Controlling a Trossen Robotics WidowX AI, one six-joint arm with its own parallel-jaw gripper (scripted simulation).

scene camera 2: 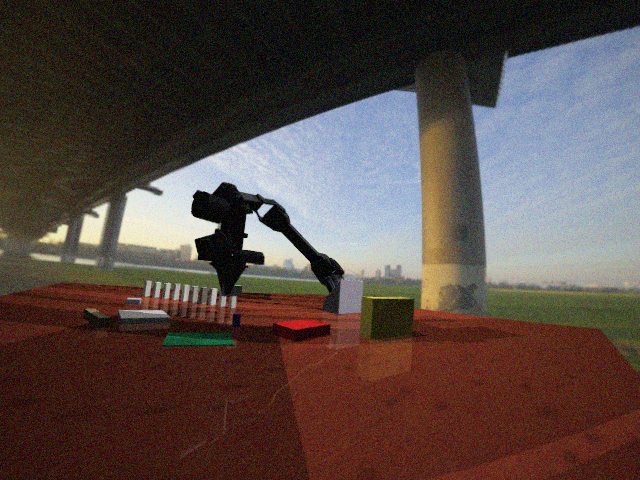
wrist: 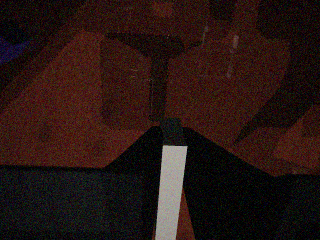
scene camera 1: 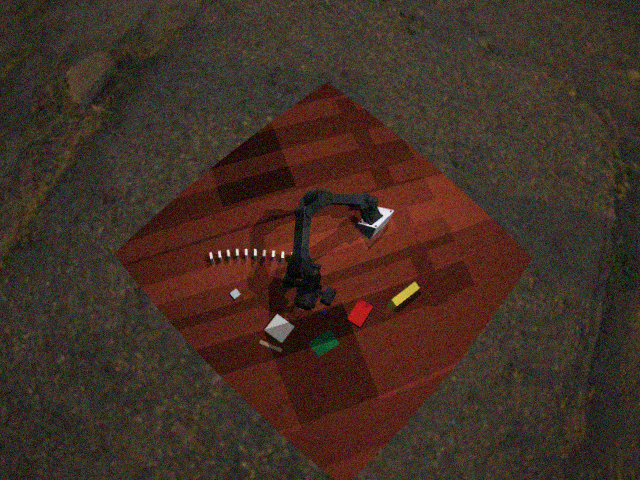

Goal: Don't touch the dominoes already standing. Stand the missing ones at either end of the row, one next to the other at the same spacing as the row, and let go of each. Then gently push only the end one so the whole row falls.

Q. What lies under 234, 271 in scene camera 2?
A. The gripper.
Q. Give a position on a green slab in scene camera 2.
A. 185, 339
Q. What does the gripper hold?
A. A domino.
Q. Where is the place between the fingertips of the gripper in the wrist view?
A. At 169, 136
